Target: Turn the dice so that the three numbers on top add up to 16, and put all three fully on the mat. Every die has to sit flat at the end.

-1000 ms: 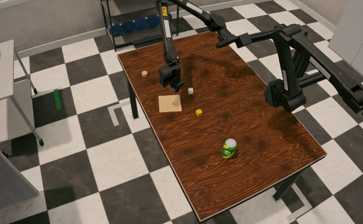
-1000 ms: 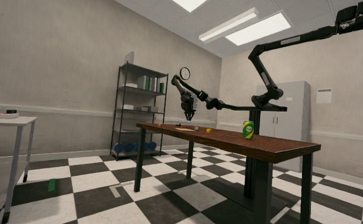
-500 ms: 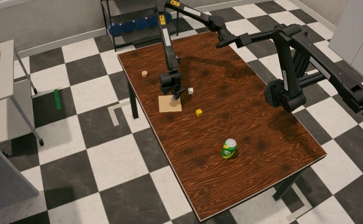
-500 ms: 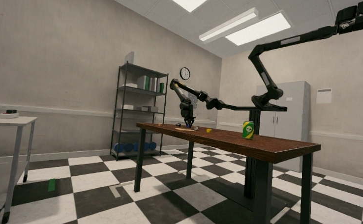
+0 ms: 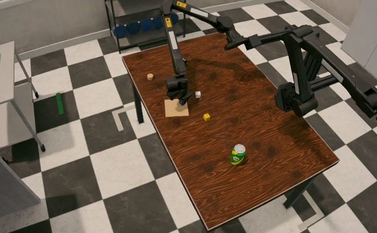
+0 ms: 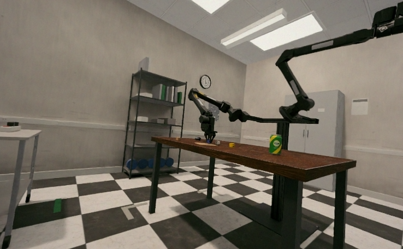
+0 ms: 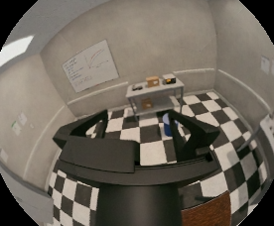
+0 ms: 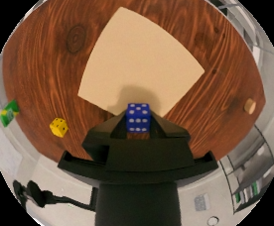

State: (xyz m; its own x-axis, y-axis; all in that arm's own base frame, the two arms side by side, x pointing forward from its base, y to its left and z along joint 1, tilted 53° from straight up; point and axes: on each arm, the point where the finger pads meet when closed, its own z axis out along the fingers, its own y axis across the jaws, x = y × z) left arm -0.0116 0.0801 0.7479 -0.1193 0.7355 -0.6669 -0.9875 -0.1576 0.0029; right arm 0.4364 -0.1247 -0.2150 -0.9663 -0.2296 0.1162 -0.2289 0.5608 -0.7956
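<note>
Now: the blue die right at my right hand. Round my right hand: yellow die: 8 cm behind, 17 cm to the left; tan mat: 5 cm ahead, 1 cm to the left, 2 cm below; white die: 12 cm behind, 2 cm to the right.
</note>
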